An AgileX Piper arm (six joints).
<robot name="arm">
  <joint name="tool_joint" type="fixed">
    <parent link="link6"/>
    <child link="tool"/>
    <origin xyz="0 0 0" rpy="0 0 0"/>
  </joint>
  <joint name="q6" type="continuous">
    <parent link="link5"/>
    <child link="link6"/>
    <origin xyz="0 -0.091 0" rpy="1.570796 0 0"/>
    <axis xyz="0 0 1"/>
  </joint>
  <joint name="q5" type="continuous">
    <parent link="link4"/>
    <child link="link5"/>
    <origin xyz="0 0 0" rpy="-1.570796 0 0"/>
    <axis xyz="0 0 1"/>
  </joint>
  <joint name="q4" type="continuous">
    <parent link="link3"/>
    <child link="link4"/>
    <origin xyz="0.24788 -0.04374 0" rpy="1.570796 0 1.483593"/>
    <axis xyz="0 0 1"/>
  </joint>
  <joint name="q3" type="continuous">
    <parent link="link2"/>
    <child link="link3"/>
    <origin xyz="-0.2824 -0.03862 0" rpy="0 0 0"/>
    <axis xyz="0 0 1"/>
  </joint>
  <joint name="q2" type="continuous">
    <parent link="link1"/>
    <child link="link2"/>
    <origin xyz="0 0 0" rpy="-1.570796 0 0"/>
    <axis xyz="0 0 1"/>
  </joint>
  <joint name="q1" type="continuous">
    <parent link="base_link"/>
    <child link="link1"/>
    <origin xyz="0 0 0.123" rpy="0 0 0"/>
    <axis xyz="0 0 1"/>
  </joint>
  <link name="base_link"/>
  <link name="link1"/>
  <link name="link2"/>
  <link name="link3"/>
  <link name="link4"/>
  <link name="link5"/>
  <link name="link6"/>
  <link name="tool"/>
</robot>
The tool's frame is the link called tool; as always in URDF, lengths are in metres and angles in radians. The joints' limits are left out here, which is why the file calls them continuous.
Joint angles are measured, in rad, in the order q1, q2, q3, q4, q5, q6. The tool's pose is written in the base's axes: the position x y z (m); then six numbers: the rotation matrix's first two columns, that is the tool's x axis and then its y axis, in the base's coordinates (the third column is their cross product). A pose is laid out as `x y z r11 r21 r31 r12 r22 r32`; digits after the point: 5 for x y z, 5 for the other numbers.
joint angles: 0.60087 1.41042 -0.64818 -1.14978 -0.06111 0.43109
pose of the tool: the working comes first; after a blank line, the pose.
Where each joint sits with the arm in this pose, in the base's axes (m; each line is computed from the numbers above, not from the rounded line before):
q1: 0.0000 0.0000 0.1230
q2: 0.0000 0.0000 0.1230
q3: -0.0058 -0.0039 0.4079
q4: 0.1670 0.1145 0.2684
q5: 0.1670 0.1145 0.2684
q6: 0.2238 0.1596 0.2134
the tool: 0.2238 0.1596 0.2134

0.22384 0.15957 0.21342 0.01947 -0.78299 -0.62173 -0.78111 0.37625 -0.49830
